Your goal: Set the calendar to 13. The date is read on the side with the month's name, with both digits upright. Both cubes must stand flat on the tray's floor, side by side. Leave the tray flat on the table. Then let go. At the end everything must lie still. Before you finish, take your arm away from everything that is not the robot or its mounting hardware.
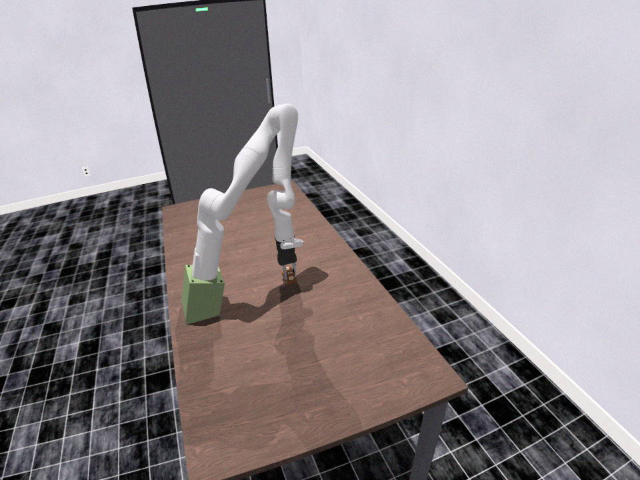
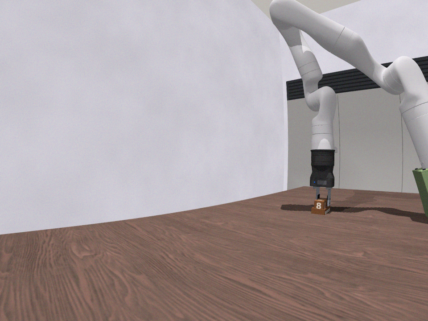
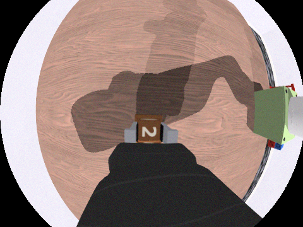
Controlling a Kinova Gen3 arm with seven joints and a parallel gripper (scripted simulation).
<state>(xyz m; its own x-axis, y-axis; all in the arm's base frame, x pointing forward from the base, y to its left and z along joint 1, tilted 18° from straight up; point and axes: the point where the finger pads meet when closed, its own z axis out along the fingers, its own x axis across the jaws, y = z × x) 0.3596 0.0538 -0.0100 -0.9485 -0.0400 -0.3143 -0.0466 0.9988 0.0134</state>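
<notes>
The calendar tray lies 20 mm to the left of my hand and 30 mm below it. Also, from my hand: brown number cube: 10 mm below.
</notes>
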